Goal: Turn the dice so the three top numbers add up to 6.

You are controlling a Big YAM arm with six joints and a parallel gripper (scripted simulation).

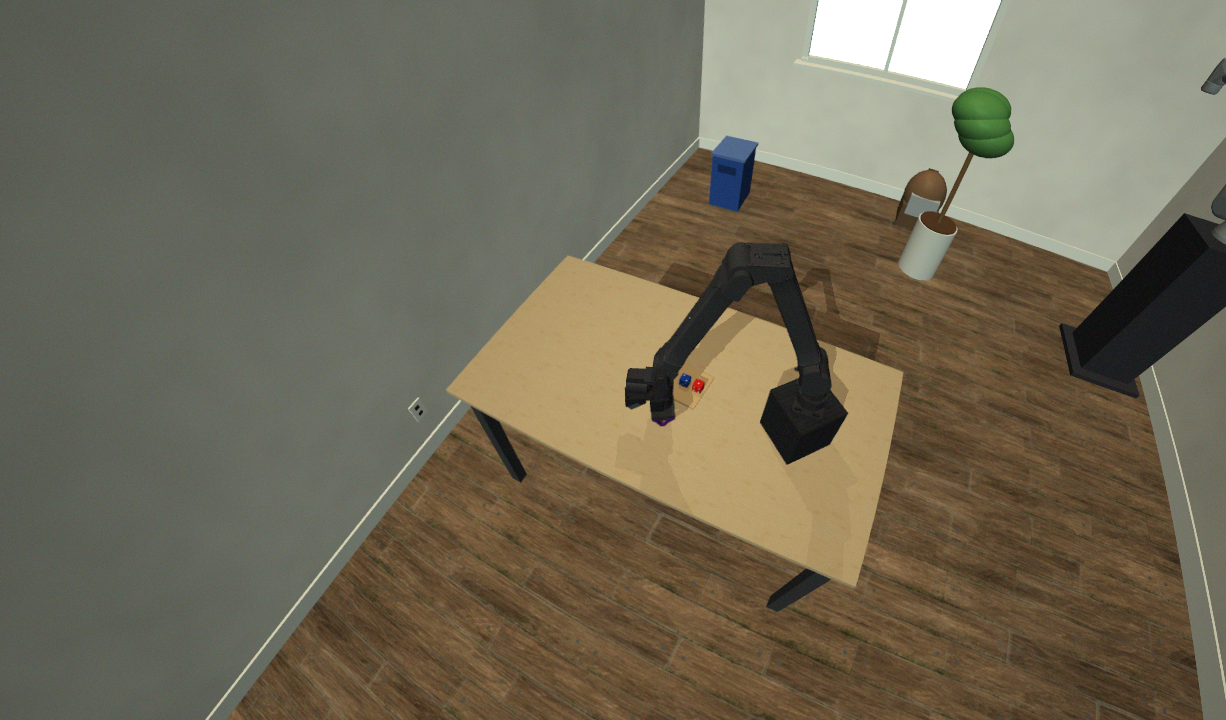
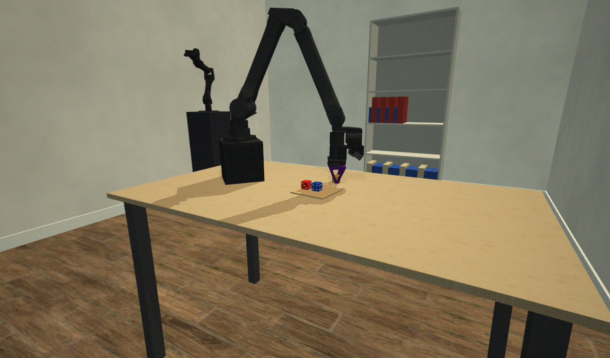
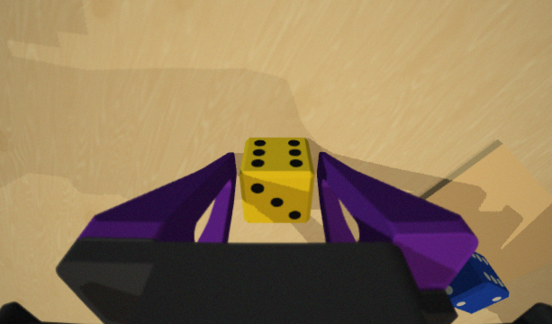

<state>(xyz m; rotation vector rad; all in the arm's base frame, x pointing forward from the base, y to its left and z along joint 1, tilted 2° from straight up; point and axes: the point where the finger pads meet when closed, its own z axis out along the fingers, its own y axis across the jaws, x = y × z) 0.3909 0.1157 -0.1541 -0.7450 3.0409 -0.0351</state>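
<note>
My gripper is now 10 mm below the yellow die. The rest, counted from my hand: blue die (150 mm to the right, 20 mm behind, 10 mm above); red die (150 mm to the right, 60 mm behind, 10 mm above); tan mat (150 mm to the right, 20 mm behind, 10 mm below).
</note>
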